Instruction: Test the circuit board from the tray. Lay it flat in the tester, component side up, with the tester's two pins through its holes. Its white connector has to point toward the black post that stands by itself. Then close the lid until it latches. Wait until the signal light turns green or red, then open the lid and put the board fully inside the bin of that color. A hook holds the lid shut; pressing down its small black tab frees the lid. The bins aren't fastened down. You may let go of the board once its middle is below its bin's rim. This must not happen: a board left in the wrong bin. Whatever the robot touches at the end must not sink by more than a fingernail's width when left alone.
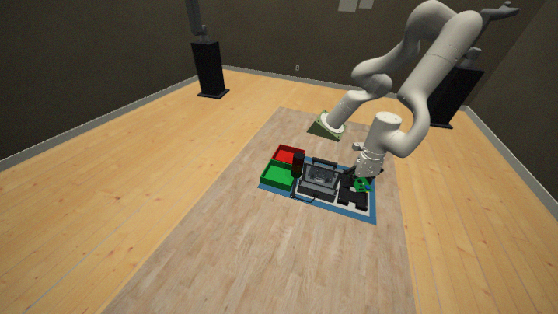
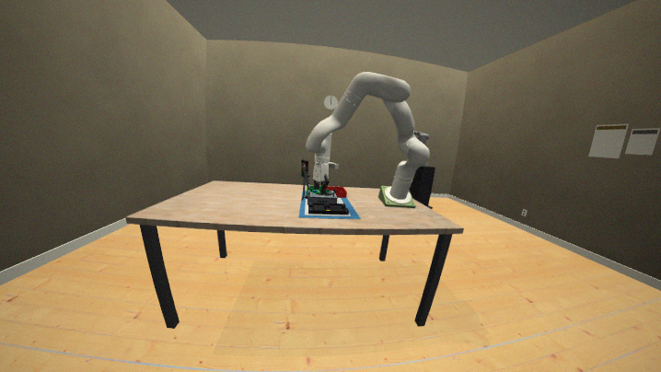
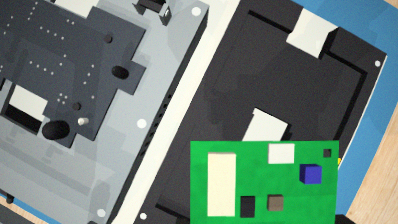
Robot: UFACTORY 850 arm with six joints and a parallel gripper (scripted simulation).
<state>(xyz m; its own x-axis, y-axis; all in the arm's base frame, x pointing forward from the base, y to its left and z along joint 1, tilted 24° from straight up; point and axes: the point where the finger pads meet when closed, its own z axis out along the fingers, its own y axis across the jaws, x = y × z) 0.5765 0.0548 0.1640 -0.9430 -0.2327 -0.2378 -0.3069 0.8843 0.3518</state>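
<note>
My hand is right at the green circuit board. The rest, counted from my hand: small black part 12 cm behind, 10 cm to the right, 4 cm below; then green bin 4 cm behind, 37 cm to the right, 11 cm below; then tester lid 6 cm ahead, 18 cm to the right, 6 cm above.
</note>
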